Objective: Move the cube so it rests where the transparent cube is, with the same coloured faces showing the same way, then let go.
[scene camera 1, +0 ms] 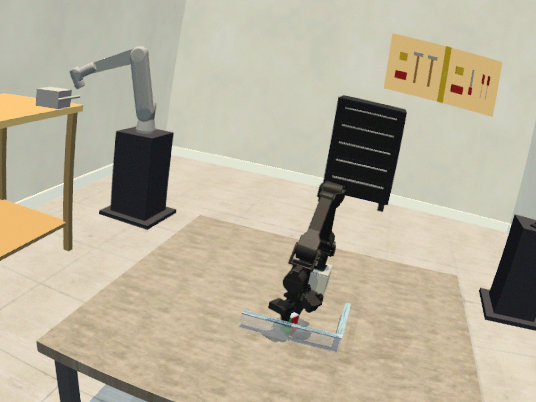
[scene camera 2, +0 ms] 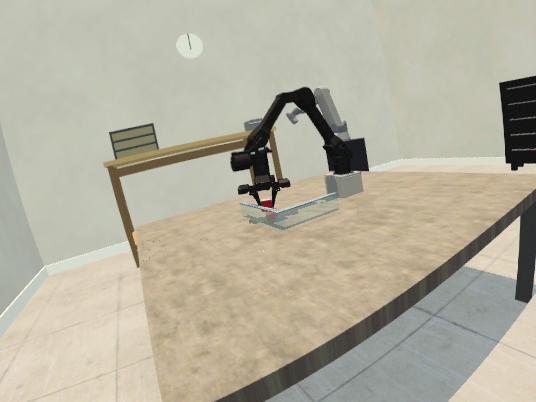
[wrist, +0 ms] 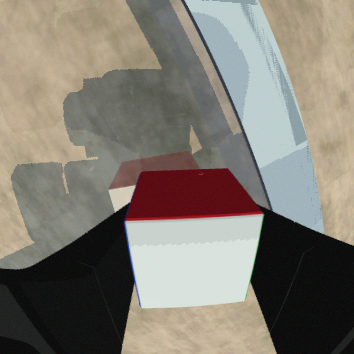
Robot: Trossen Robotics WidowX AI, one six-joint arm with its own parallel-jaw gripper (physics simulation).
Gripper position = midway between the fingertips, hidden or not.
Labels:
The gripper (scene camera 1: 289,323) carries a cube (wrist: 192,238); nothing else touches it.

